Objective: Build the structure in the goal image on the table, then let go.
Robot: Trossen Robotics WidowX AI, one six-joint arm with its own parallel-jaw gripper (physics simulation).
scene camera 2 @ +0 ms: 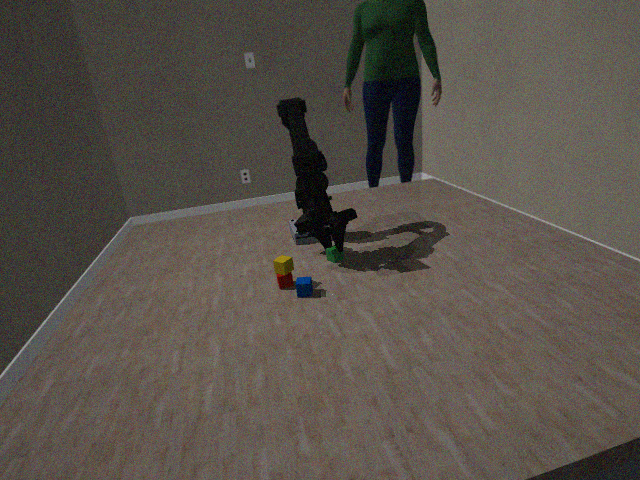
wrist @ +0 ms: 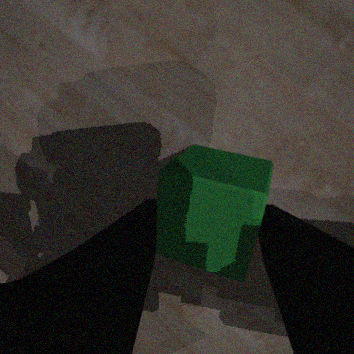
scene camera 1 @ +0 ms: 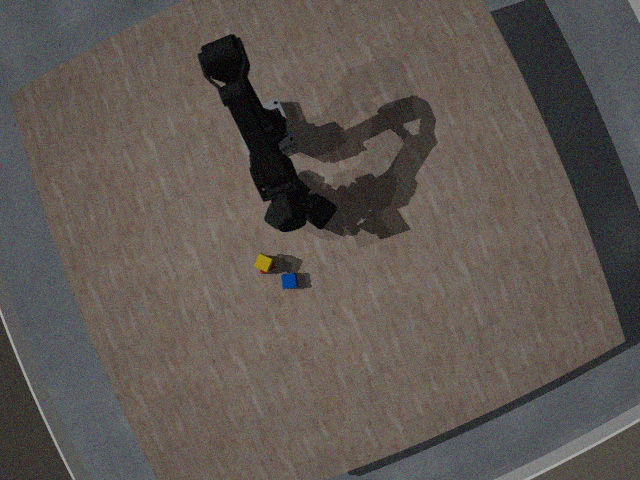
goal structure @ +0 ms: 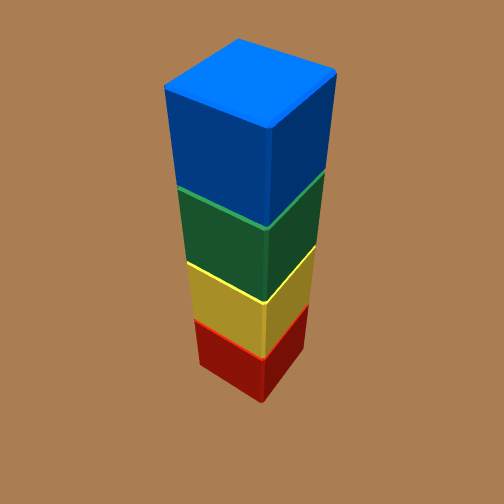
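Observation:
My gripper [scene camera 2: 335, 249] [wrist: 208, 213] is shut on a green cube [scene camera 2: 333, 255] [wrist: 227, 200], with one finger on each side of it. The cube looks slightly tilted and is at or very near the table; whether it touches is not clear. The arm hides it in scene camera 1. A yellow cube [scene camera 1: 263, 262] [scene camera 2: 283, 264] sits on top of a red cube [scene camera 1: 262, 271] [scene camera 2: 284, 281], slightly turned relative to it. A blue cube [scene camera 1: 289, 281] [scene camera 2: 304, 287] lies on the table beside the red cube, with a small gap. My gripper is behind this group in scene camera 2.
The wood-patterned table top [scene camera 1: 413, 335] [scene camera 2: 361, 387] carries the cubes and the arm's base [scene camera 2: 303, 239]. The arm's dark shadow falls to the right of the gripper. A person [scene camera 2: 392, 56] in a green top stands at the back in scene camera 2.

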